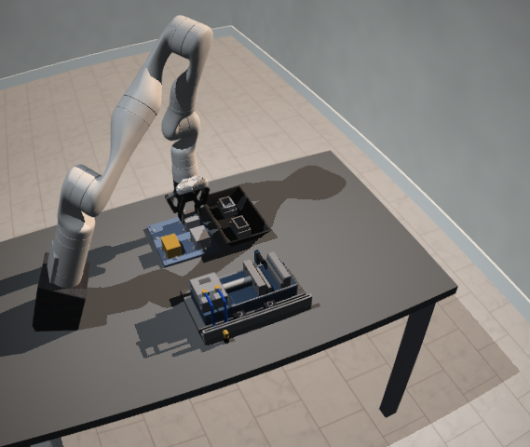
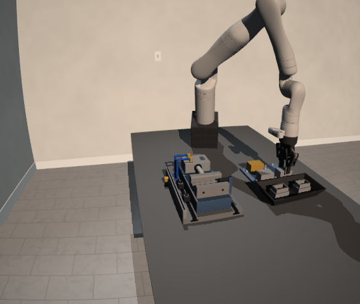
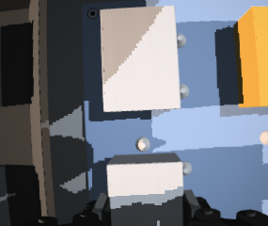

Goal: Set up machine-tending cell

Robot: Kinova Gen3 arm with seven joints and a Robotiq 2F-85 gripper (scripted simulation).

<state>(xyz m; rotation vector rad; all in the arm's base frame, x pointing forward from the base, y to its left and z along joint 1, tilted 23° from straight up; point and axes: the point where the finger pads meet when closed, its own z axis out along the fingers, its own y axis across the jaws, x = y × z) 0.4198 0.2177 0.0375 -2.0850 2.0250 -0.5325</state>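
Right now the brass blank is 90 mm to the right of my hand, 90 mm behind it and 20 mm below it.
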